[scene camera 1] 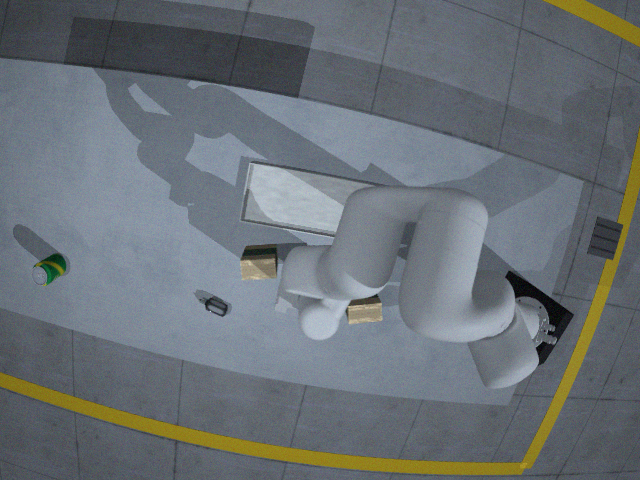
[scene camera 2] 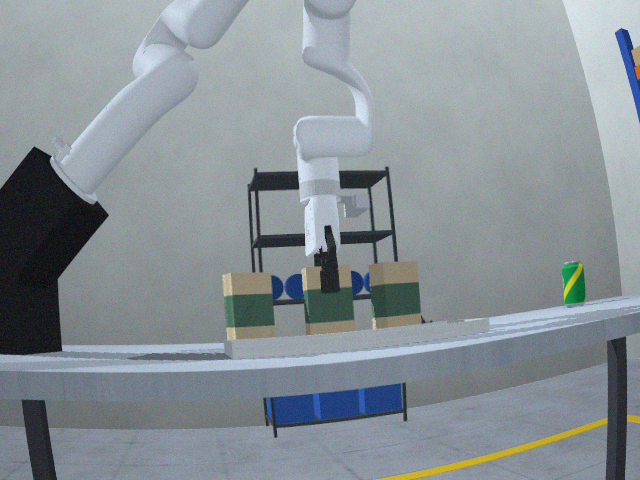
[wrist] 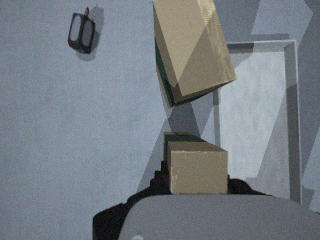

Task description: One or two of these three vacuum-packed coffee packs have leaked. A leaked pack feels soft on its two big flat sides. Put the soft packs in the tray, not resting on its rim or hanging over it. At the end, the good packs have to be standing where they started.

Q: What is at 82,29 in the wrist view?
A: A dark object.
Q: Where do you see a grey tray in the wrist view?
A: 259,112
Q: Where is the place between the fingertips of my gripper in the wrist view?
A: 185,172
